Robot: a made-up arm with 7 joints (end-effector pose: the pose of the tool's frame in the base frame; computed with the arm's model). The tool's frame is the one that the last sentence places.
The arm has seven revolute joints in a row. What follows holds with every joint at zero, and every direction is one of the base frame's. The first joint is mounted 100 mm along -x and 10 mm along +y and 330 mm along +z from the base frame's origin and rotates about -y. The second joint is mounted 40 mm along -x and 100 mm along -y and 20 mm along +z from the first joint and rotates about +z. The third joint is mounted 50 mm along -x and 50 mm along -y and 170 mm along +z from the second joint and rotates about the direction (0.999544, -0.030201, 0.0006). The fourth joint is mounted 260 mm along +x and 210 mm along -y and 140 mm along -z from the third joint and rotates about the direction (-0.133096, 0.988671, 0.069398). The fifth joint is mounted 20 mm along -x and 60 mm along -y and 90 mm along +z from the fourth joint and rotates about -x. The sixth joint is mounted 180 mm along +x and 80 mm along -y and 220 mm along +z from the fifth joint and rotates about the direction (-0.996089, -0.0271, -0.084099). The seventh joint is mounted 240 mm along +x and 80 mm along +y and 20 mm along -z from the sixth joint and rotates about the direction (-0.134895, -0.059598, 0.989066). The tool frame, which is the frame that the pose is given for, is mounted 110 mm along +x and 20 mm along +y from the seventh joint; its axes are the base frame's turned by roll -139.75, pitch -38.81 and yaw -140.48 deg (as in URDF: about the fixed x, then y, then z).
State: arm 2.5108 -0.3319 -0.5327 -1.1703 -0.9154 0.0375 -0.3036
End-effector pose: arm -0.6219 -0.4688 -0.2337 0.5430 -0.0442 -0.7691
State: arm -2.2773 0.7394 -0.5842 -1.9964 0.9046 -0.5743 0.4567
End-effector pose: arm 0.3664 -0.2370 0.1444 1.8548 -2.4480 0.5945
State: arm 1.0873 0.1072 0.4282 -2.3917 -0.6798 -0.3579 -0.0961
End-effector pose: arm -0.1681 -0.6240 0.0383 0.1868 -0.2914 -0.2257
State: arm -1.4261 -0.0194 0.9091 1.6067 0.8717 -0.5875 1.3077
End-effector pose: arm -0.1660 0.3155 -0.0151 -1.8025 0.4219 2.1912
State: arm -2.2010 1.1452 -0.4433 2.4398 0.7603 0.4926 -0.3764
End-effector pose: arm -0.6176 -0.3327 0.1574 -1.7484 -1.7519 0.0723
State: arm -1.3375 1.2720 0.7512 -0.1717 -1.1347 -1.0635 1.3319
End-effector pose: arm 0.0223 0.2414 -0.3933 0.7109 1.8371 1.9384
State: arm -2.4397 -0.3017 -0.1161 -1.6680 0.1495 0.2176 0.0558
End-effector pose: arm 0.4401 -0.4096 0.0564 1.2762 -1.1345 1.0838
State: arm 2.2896 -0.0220 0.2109 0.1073 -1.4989 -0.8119 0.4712
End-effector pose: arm -0.5762 -0.7140 0.7839 -1.1681 -0.3941 -0.0539
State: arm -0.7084 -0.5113 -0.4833 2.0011 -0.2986 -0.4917 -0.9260
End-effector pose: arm -0.3607 -0.8372 0.2269 -0.7408 0.2564 -0.3322
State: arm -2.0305 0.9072 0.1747 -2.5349 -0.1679 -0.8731 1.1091
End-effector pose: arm -0.2327 -0.5918 0.3975 -0.2041 1.9380 -0.7111
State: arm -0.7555 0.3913 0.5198 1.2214 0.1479 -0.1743 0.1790
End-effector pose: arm 0.0876 0.2283 -0.2799 2.0445 -0.4714 -0.5772
